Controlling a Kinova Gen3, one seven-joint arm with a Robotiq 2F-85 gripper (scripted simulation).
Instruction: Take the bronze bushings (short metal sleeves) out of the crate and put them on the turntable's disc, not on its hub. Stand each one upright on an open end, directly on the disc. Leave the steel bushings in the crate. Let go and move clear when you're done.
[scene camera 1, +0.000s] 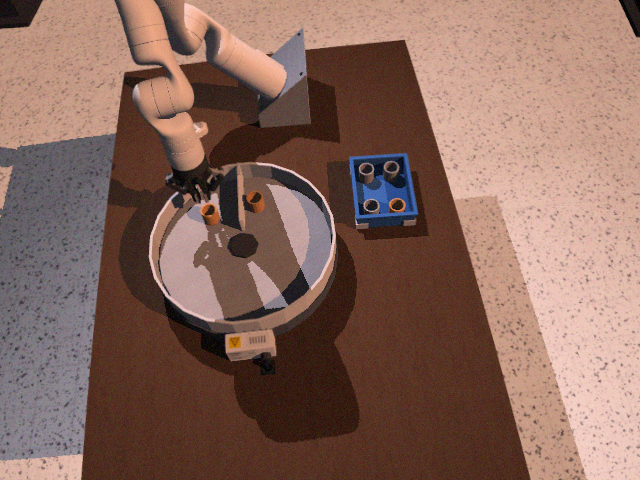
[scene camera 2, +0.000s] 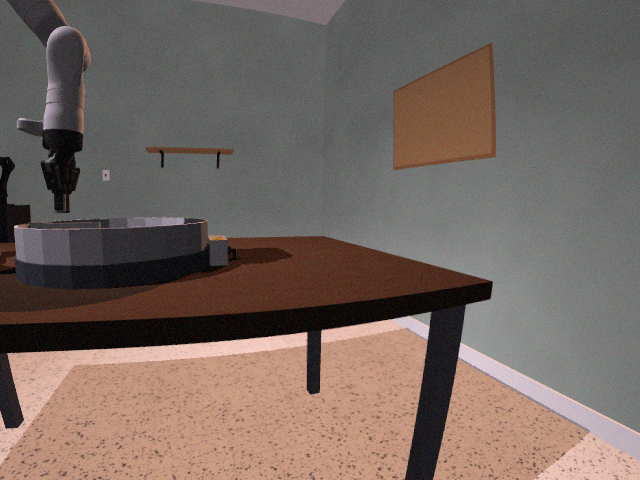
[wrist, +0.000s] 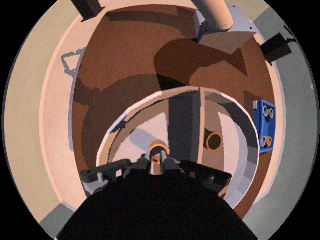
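The gripper (scene camera 2: 62, 213) is visible, likewise the gripper (scene camera 1: 203, 200) and (wrist: 155, 156). A blue crate (wrist: 268, 125) is present too.
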